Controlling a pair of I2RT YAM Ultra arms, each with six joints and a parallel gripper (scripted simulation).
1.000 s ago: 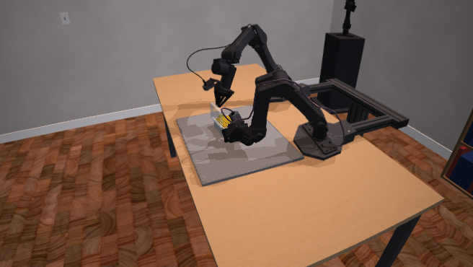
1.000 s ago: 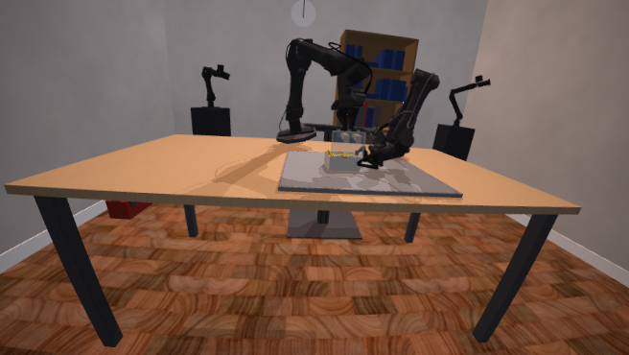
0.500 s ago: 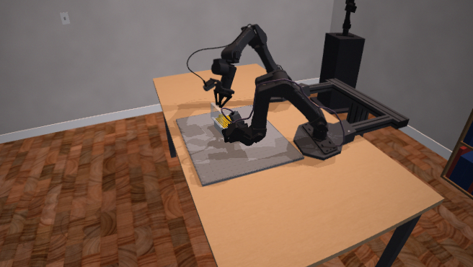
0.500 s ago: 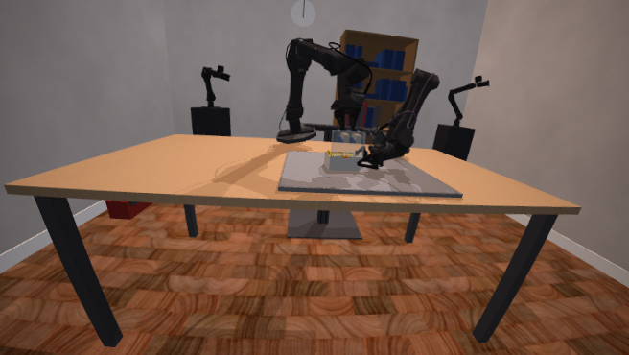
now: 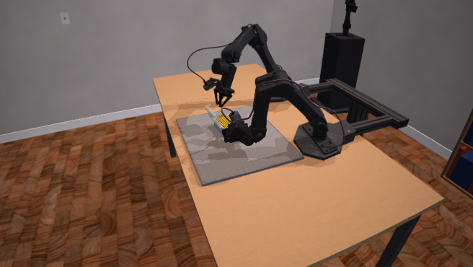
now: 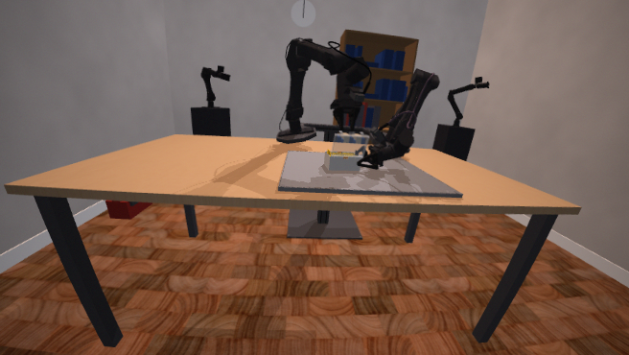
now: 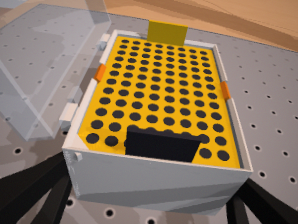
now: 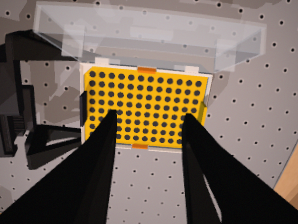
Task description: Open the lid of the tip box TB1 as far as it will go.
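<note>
Right now my left hand is 5 cm to the left of the yellow hole-grid insert, 2 cm below it and 2 cm short of it. Also, from my left hand: tip box: 5 cm to the right, 3 cm ahead, 3 cm above.
</note>
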